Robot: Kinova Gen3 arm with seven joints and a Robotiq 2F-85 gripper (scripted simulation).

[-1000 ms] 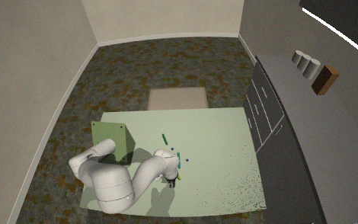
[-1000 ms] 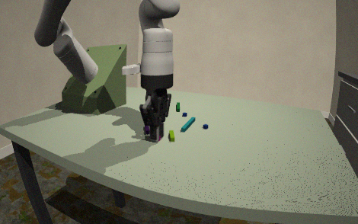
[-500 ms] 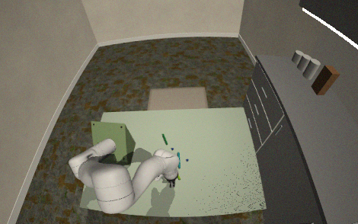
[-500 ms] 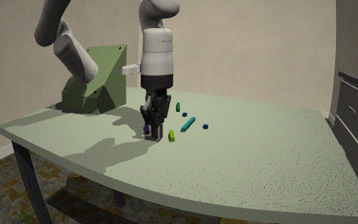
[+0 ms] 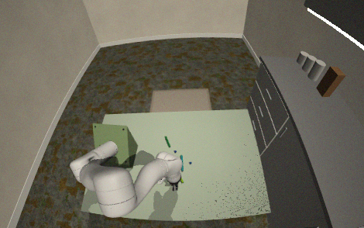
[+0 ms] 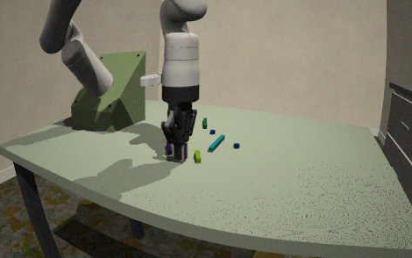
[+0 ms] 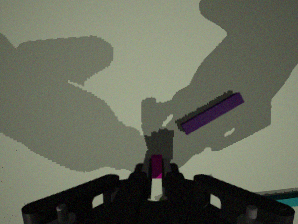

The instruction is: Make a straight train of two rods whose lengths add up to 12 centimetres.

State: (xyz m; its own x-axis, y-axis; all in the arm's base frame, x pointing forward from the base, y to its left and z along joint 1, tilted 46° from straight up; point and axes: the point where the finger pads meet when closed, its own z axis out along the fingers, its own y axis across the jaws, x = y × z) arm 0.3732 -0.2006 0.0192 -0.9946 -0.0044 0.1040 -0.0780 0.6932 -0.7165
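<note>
Now: hand 30 mm short of the lime rod, 30 mm to the right of it and 20 mm above it. Also, from my hand: magenta rod (20 mm below); then purple rod (60 mm behind, 50 mm to the left, 20 mm below); then turquoise rod (30 mm ahead, 130 mm to the left, 20 mm below).
</note>
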